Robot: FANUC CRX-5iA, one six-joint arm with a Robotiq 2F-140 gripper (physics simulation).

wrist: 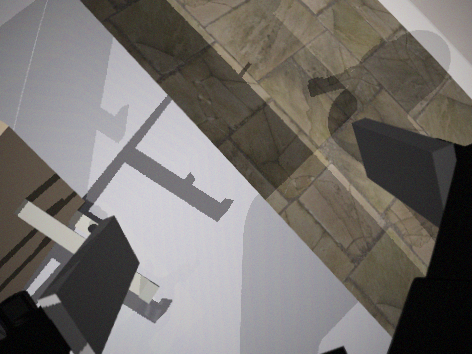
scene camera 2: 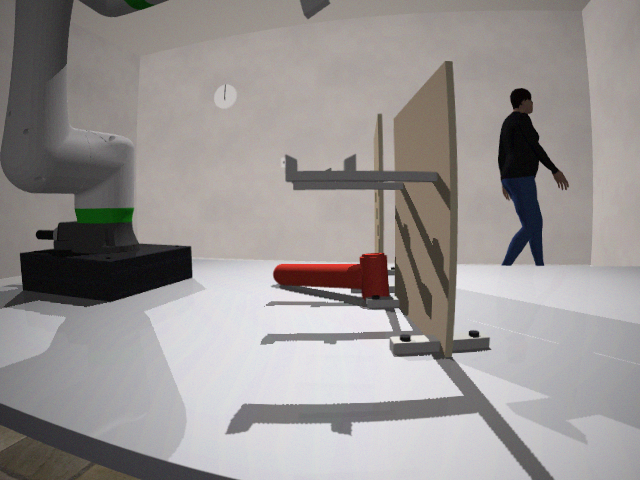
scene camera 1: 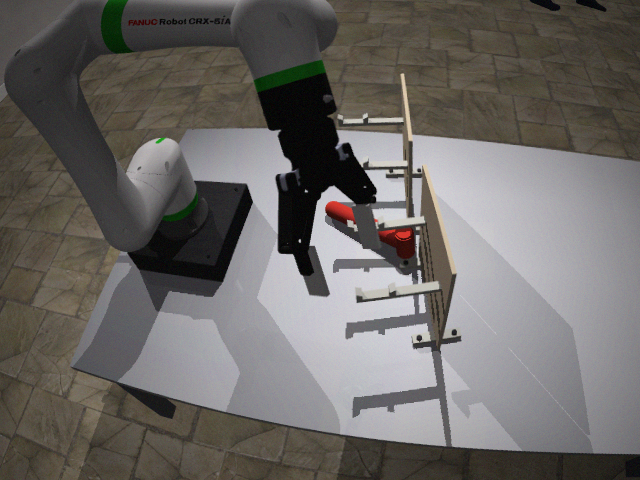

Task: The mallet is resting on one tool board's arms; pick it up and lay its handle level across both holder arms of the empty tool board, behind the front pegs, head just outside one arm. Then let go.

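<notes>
The red mallet (scene camera 1: 404,248) (scene camera 2: 320,275) lies on the table beneath the near tool board's farther arm. Its handle points toward the robot base; its head stands close to the board foot. The near tool board (scene camera 1: 438,248) (scene camera 2: 423,129) (wrist: 20,167) has two bare arms, the nearer arm (scene camera 1: 413,290) (scene camera 2: 361,176) and the farther arm (scene camera 1: 405,223). The far tool board (scene camera 1: 406,118) (scene camera 2: 379,155) also has bare arms. My gripper (scene camera 1: 341,249) (wrist: 240,196) is open and empty, high above the table. One finger pad hides part of the handle in scene camera 1. The mallet does not show in the wrist view.
The black robot base (scene camera 1: 235,227) (scene camera 2: 103,273) stands at the left of the table. Board feet with bolts, such as the near foot (scene camera 1: 423,339) (scene camera 2: 413,345), sit on the table. A person (scene camera 2: 524,139) is in the background.
</notes>
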